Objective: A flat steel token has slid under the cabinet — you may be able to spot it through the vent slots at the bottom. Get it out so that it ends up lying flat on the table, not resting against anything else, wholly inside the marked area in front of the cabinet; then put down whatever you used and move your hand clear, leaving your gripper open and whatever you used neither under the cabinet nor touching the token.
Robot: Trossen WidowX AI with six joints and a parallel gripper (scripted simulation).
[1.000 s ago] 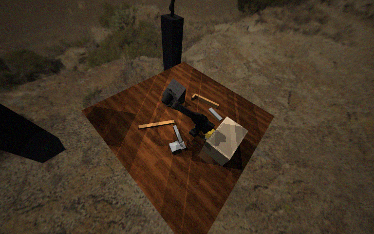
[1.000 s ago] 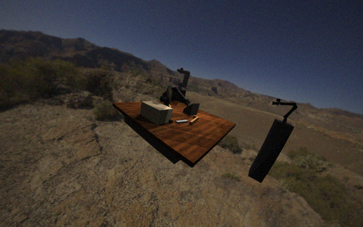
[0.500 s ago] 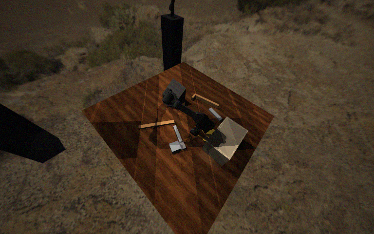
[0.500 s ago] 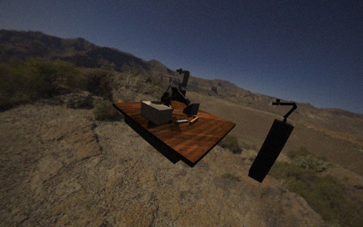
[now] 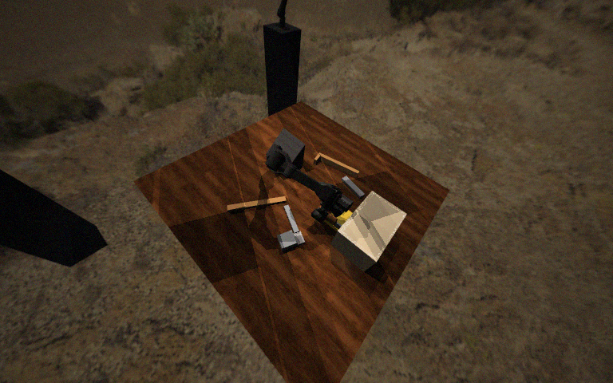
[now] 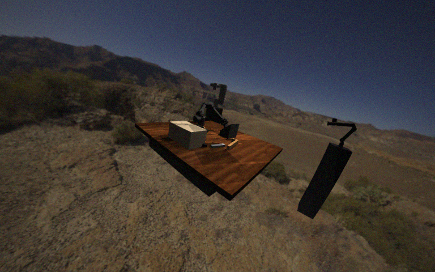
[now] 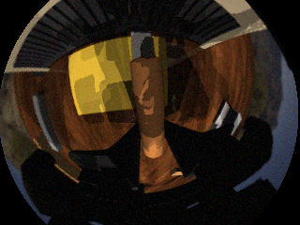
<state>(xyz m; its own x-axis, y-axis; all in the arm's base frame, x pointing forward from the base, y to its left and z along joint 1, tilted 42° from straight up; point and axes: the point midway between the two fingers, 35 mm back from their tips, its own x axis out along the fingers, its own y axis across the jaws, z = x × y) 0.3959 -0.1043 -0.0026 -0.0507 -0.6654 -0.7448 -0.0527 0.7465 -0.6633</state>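
My gripper tip is now 160 mm to the left of the grey scraper and 60 mm past it. Also, from my gripper tip: steel token (220 mm ahead, 40 mm to the left); then grey block (240 mm to the right, 30 mm behind, 10 mm above); then grey bar (270 mm to the left, 10 mm ahead).
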